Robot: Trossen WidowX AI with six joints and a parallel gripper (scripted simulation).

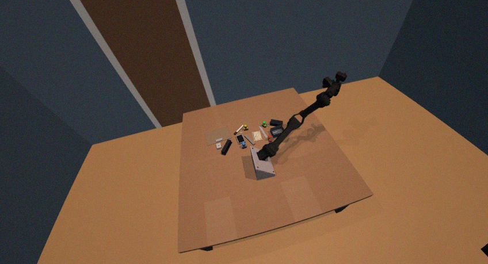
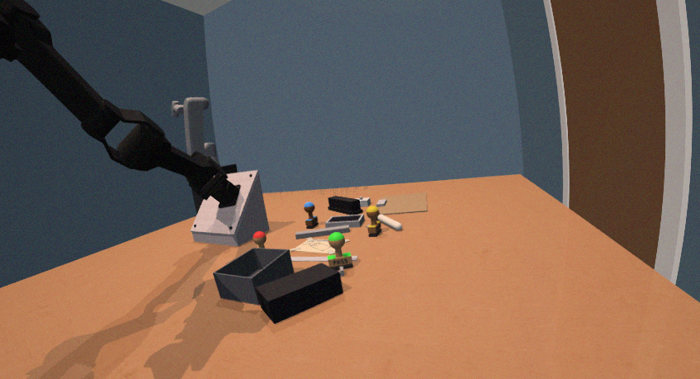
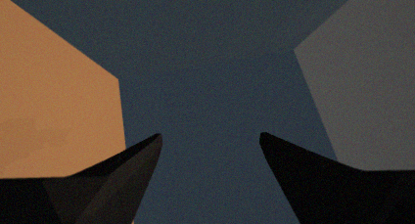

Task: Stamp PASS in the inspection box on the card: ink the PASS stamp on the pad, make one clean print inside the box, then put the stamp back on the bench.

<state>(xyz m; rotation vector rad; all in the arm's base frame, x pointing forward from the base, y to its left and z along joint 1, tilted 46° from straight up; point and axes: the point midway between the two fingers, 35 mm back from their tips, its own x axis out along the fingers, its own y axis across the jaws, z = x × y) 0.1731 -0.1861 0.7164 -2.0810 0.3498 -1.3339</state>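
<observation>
Now: gripper tip 520 mm to the right of the green-knobbed PASS stamp, 480 mm above it and 210 mm short of it. The rest, counted from my gripper tip: black block 480 mm below, 400 mm to the left, 190 mm ahead; then red-knobbed stamp 530 mm to the left, 480 mm below, 40 mm ahead; then dark box 480 mm below, 440 mm to the left, 90 mm ahead.
</observation>
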